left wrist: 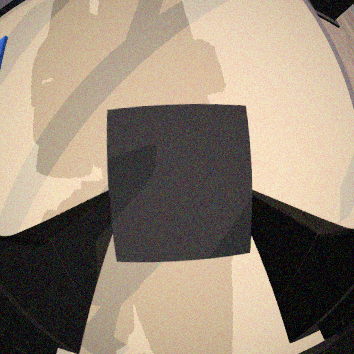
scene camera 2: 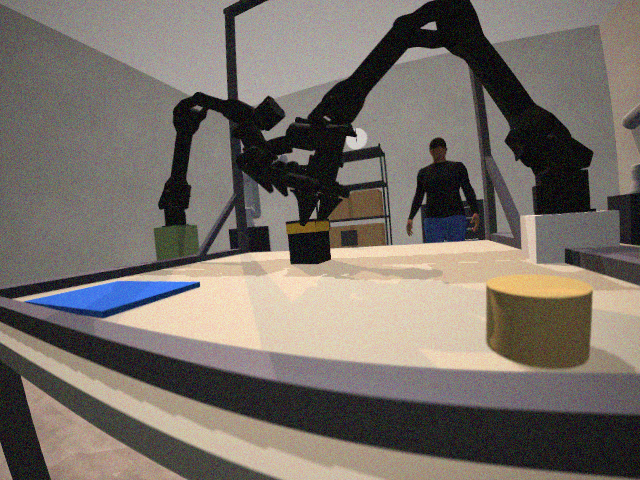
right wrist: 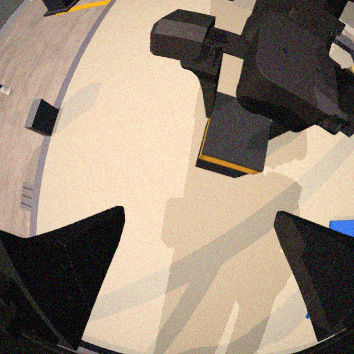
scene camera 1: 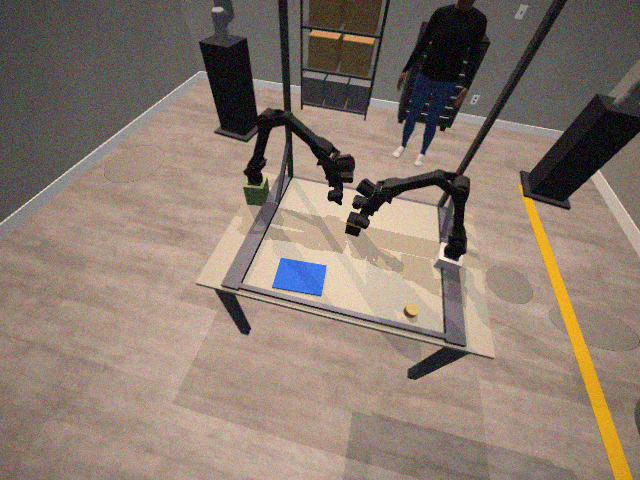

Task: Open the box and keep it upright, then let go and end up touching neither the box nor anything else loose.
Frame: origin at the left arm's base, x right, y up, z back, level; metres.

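Seen in the pictures: left gripper, fingertip midpoint: (left wrist: pixel 180 198) (scene camera 2: pixel 311 225) (right wrist: pixel 237 125); right gripper, fingertip midpoint: (scene camera 2: pixel 279 194) (right wrist: pixel 203 217); left arm's base, link origin: (scene camera 2: pixel 562 213) (scene camera 1: pixel 451 253); right arm's base, link origin: (scene camera 1: pixel 255 181).
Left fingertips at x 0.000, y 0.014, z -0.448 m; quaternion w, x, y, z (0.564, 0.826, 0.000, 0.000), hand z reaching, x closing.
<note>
Pixels of each thing's top centre, then the offset from my left fingertips to it.
- blue flat panel, top centre: (scene camera 2: pixel 112 291) (right wrist: pixel 343 268) (scene camera 1: pixel 300 275) dx -0.346, dy -0.073, dz -0.140 m
- yellow cylinder, top centre: (scene camera 2: pixel 535 284) (scene camera 1: pixel 412 308) dx -0.315, dy -0.046, dz +0.336 m
The box (scene camera 1: pixel 353 229) (scene camera 2: pixel 309 246) (left wrist: pixel 180 175) (right wrist: pixel 235 140) is black with a yellow band near its top. It is upright, and a dark flat panel covers its top. My left gripper (scene camera 1: pixel 354 222) (scene camera 2: pixel 313 219) is shut on it from above, one finger on each of two opposite sides, as the left wrist view shows. I cannot tell whether its underside touches the table. My right gripper (scene camera 1: pixel 336 197) (scene camera 2: pixel 277 189) (right wrist: pixel 203 217) is open and empty, above the table and apart from the box, up and to the left of it in both scene views.
A blue flat panel (scene camera 1: pixel 299 276) (scene camera 2: pixel 118 297) (right wrist: pixel 343 227) lies on the table near its front left. A yellow cylinder (scene camera 1: pixel 411 310) (scene camera 2: pixel 538 322) stands near the front right. A dark raised frame (scene camera 1: pixel 341 313) edges the table. The two arms' wrists are close together.
</note>
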